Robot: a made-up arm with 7 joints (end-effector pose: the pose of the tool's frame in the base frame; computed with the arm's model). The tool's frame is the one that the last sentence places. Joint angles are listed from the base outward.
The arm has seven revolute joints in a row. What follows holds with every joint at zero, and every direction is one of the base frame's.
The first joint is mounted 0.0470 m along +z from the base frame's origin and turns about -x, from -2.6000 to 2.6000 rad.
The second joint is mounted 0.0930 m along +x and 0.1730 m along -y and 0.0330 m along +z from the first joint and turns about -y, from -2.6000 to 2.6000 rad.
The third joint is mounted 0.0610 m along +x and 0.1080 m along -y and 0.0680 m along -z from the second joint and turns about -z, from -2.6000 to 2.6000 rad.
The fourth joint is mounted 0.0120 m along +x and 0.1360 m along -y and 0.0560 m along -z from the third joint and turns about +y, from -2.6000 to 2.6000 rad.
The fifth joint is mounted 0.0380 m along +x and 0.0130 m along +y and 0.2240 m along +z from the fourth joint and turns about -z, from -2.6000 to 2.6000 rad.
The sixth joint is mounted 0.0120 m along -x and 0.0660 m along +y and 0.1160 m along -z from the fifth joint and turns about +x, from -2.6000 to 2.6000 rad.
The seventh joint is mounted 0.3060 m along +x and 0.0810 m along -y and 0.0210 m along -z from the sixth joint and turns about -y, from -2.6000 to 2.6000 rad.
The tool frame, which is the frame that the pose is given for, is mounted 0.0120 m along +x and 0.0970 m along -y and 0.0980 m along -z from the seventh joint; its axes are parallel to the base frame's.
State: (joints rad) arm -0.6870 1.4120 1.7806 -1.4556 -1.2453 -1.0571 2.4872
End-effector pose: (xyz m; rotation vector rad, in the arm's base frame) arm 0.1203 -0.2772 0.2837 -2.3382 -1.0302 0.5411
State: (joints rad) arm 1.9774 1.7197 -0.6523 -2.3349 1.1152 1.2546 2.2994
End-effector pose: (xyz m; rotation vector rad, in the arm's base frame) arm 0.0278 0.5625 0.5554 2.0170 0.4934 -0.6174
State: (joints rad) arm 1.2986 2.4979 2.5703 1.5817 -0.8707 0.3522 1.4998
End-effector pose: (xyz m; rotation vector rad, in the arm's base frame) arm 0.3139 0.3527 0.5605 2.4501 -0.5813 0.2077
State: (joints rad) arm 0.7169 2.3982 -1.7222 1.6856 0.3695 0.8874 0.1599
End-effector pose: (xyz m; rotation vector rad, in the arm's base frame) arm 0.2026 0.0821 0.7204 -1.3731 -1.4511 -0.0411
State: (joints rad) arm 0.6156 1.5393 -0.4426 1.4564 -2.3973 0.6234 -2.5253
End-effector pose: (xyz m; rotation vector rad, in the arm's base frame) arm 0.1583 -0.0767 0.2127 1.5141 -1.2588 -0.1938
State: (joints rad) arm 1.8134 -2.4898 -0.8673 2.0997 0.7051 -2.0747 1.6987
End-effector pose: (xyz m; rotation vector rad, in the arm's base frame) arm -0.5047 0.4651 0.3782 1.9980 0.9437 0.2689
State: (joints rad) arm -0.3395 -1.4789 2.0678 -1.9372 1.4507 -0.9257 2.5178
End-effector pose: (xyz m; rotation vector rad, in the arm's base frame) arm -0.0688 0.1084 0.3232 2.0293 1.0023 -1.2216
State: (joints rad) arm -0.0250 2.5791 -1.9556 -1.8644 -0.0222 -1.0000 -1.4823
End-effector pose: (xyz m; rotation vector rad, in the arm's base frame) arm -0.2106 -0.4776 0.2186 -1.0725 -2.4311 0.7634
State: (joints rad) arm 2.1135 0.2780 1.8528 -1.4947 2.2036 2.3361 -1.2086
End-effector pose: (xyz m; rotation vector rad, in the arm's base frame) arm -0.2400 0.0140 0.2204 0.9776 0.9424 -2.1760
